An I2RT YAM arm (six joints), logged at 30 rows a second.
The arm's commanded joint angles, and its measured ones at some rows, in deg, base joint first. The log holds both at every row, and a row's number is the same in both.
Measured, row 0: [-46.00 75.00 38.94 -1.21 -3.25 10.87]
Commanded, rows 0 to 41: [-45.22 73.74 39.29 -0.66 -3.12 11.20]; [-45.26 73.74 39.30 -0.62 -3.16 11.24]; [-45.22 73.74 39.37 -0.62 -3.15 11.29]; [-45.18 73.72 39.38 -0.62 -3.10 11.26]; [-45.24 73.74 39.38 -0.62 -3.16 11.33]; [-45.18 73.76 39.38 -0.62 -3.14 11.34]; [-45.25 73.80 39.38 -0.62 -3.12 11.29]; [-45.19 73.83 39.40 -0.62 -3.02 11.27]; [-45.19 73.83 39.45 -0.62 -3.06 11.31]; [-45.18 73.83 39.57 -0.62 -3.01 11.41]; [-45.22 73.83 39.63 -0.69 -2.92 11.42]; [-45.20 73.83 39.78 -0.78 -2.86 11.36]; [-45.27 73.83 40.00 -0.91 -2.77 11.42]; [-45.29 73.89 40.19 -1.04 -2.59 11.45]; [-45.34 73.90 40.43 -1.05 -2.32 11.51]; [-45.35 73.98 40.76 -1.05 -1.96 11.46]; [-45.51 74.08 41.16 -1.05 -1.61 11.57]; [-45.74 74.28 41.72 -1.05 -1.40 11.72]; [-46.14 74.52 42.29 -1.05 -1.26 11.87]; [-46.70 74.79 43.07 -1.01 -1.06 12.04]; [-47.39 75.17 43.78 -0.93 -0.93 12.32]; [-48.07 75.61 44.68 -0.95 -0.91 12.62]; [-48.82 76.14 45.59 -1.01 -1.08 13.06]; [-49.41 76.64 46.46 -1.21 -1.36 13.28]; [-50.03 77.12 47.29 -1.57 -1.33 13.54]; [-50.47 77.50 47.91 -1.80 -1.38 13.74]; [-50.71 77.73 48.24 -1.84 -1.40 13.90]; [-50.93 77.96 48.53 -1.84 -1.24 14.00]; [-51.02 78.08 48.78 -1.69 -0.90 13.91]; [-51.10 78.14 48.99 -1.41 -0.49 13.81]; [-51.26 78.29 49.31 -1.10 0.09 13.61]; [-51.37 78.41 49.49 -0.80 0.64 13.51]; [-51.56 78.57 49.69 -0.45 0.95 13.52]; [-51.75 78.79 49.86 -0.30 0.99 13.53]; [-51.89 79.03 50.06 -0.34 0.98 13.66]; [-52.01 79.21 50.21 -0.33 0.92 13.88]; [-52.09 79.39 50.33 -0.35 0.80 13.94]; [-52.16 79.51 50.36 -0.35 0.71 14.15]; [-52.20 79.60 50.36 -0.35 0.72 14.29]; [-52.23 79.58 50.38 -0.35 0.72 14.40]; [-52.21 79.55 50.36 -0.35 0.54 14.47]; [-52.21 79.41 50.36 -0.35 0.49 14.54]
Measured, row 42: [-51.55 79.33 48.77 -1.56 -0.19 13.65]
